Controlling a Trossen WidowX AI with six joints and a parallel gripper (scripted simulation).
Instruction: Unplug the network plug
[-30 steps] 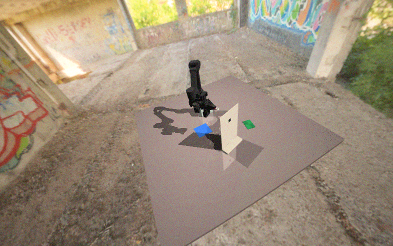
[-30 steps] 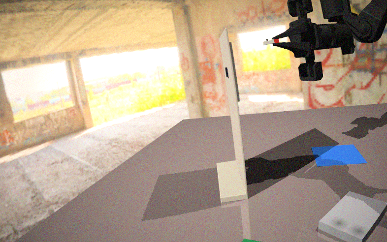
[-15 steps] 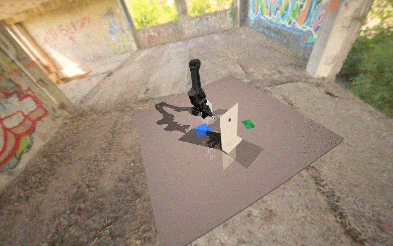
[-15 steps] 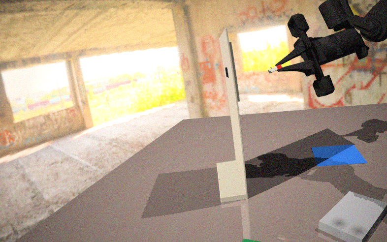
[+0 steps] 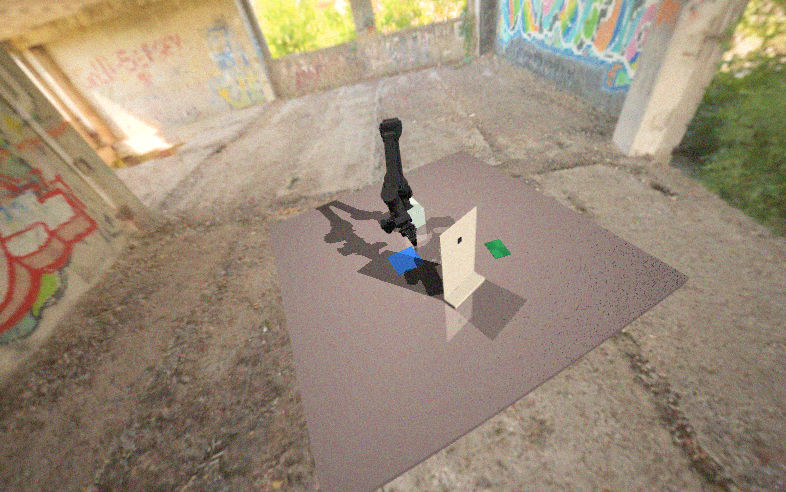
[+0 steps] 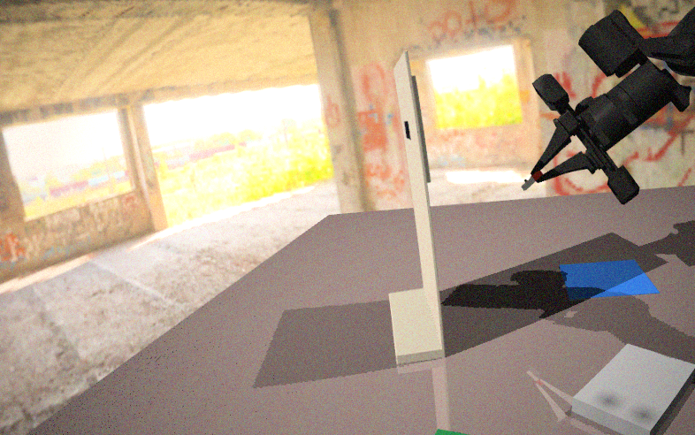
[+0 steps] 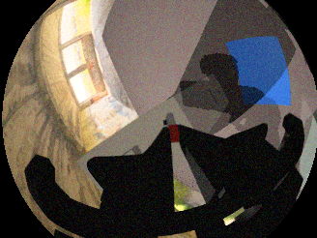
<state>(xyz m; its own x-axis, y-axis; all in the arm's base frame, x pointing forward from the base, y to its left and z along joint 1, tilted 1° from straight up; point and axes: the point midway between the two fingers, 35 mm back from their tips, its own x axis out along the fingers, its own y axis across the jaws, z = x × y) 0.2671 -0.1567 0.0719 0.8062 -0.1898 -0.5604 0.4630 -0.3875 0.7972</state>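
Now: the blue marked square 10 cm behind my gripper tip and 15 cm below it. Round my gripper tip: upright cream panel: 16 cm ahead, 6 cm to the left, 1 cm below; network plug: right at my gripper tip; flat pale grey block: 3 cm behind, 25 cm to the left, 15 cm below.
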